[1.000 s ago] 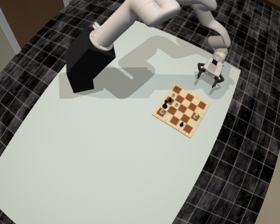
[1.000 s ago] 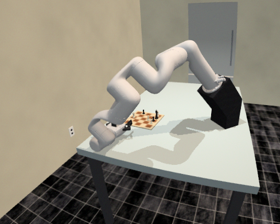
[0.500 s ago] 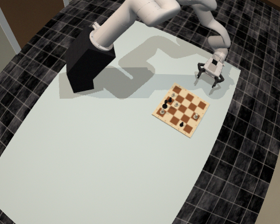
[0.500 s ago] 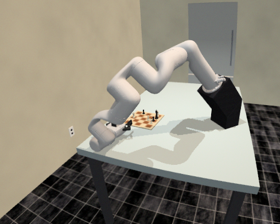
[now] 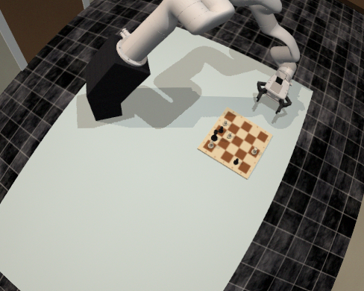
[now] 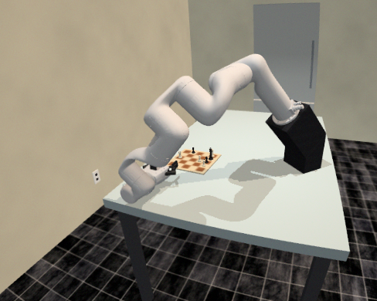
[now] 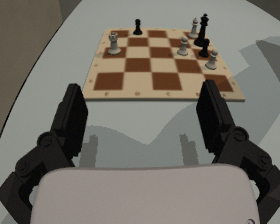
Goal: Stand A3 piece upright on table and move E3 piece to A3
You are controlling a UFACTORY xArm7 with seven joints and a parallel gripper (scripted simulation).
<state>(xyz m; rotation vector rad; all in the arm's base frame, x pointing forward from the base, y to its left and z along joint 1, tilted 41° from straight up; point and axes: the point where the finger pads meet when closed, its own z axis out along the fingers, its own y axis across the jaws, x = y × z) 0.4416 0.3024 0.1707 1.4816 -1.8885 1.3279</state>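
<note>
The tall black piece is 60 mm behind my hand, 240 mm to the right of it and 30 mm below it. Round my hand: white piece: 90 mm ahead, 170 mm to the right, 50 mm below; chessboard: 10 mm ahead, 180 mm to the right, 70 mm below.
</note>
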